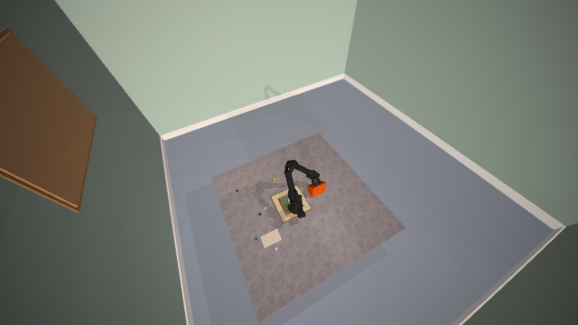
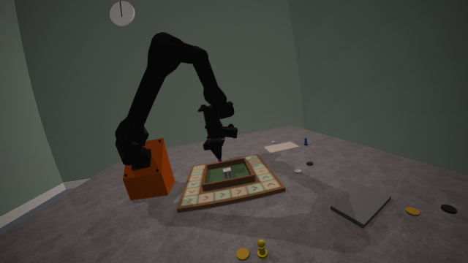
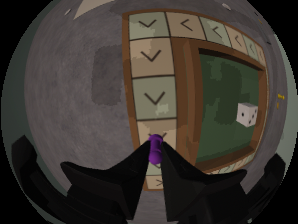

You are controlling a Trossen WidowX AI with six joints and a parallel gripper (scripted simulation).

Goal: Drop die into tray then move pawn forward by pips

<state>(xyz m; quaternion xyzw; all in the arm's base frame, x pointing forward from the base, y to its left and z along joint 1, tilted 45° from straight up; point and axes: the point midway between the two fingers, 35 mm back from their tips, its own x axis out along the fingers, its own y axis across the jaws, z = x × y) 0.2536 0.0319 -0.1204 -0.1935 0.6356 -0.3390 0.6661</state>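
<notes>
My gripper tip is now 1 cm below the purple pawn. Also, from my gripper tip: green dice tray (12 cm to the right, 3 cm below, 1 cm ahead); then cream card (31 cm ahead, 7 cm to the left, 3 cm below); then white die (13 cm to the right, 1 cm below, 1 cm ahead).
</notes>
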